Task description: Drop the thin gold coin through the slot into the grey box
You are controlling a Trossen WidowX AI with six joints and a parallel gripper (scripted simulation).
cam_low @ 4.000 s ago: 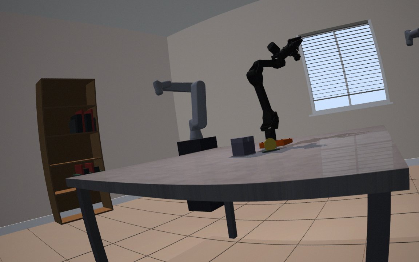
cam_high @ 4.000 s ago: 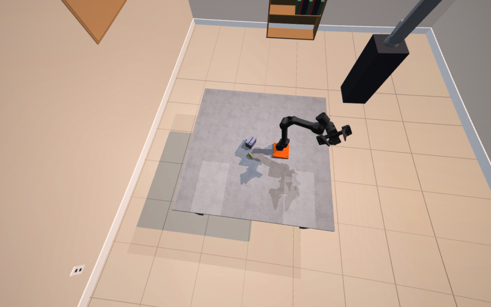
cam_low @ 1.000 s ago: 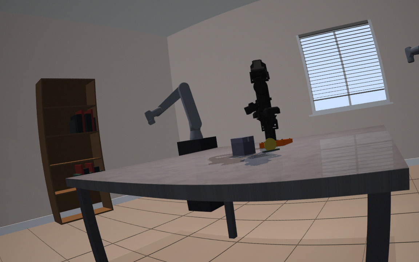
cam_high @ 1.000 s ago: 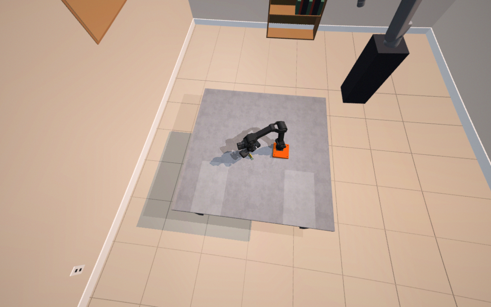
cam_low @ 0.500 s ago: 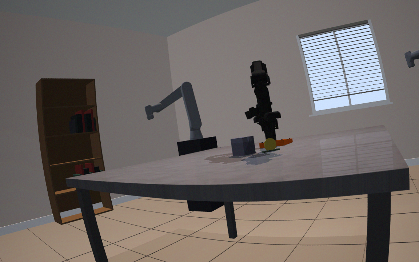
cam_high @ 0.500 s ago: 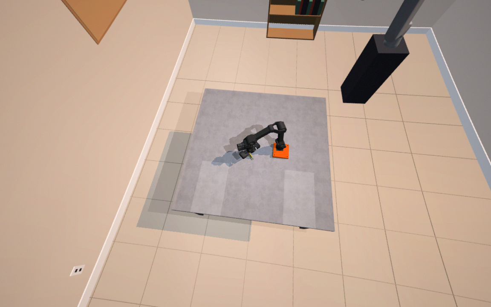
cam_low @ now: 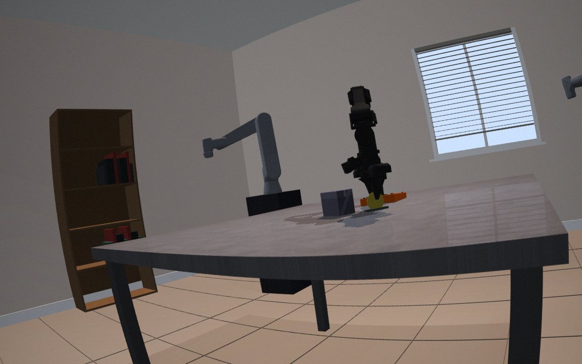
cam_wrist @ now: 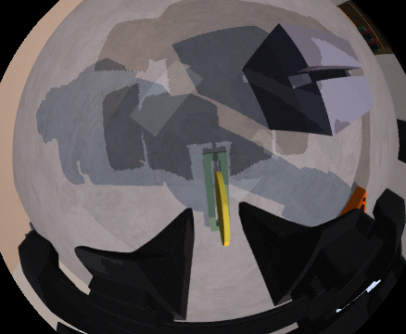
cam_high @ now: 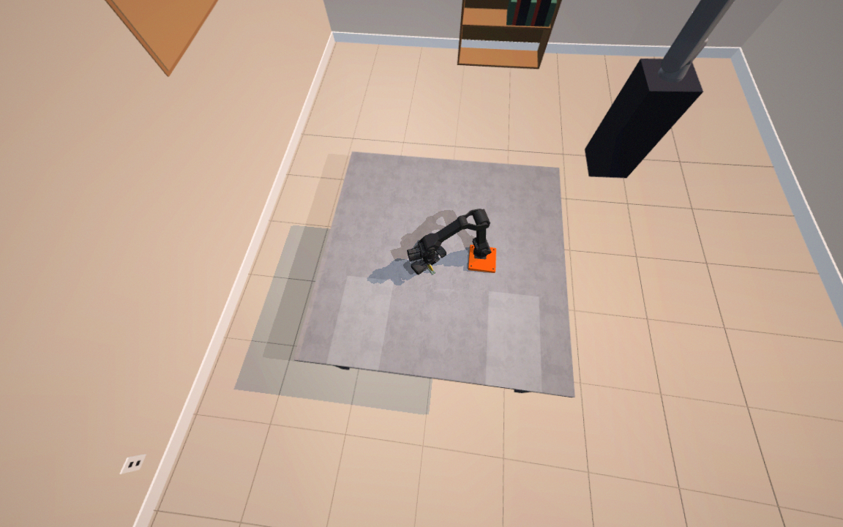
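My gripper tip is now right at the gold coin.
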